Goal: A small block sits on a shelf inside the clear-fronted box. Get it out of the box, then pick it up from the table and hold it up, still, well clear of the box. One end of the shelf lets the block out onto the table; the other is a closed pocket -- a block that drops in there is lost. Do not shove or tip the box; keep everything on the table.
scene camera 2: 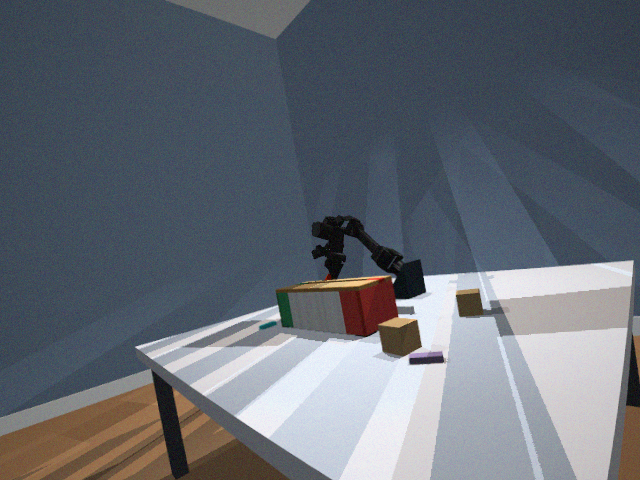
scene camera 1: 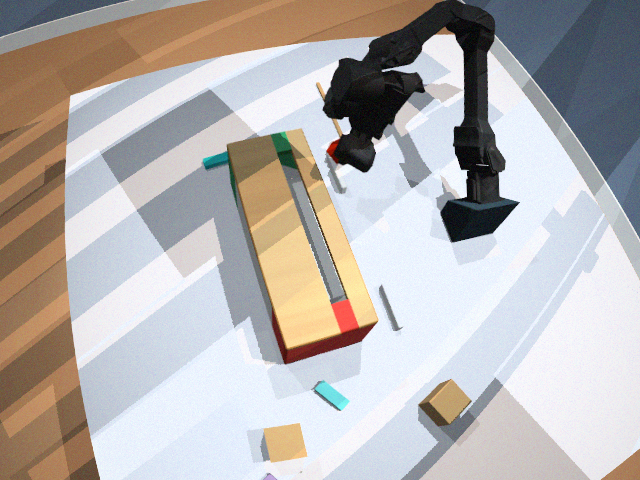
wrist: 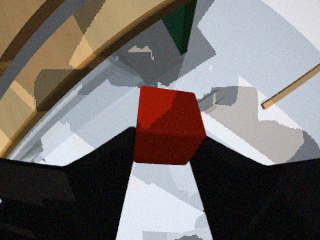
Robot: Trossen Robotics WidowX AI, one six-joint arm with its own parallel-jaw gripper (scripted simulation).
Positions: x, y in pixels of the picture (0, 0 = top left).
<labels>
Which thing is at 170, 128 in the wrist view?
A red block.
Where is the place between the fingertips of my gripper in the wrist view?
At 161, 133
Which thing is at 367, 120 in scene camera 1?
My gripper.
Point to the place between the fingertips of my gripper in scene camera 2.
At 332, 283
</labels>
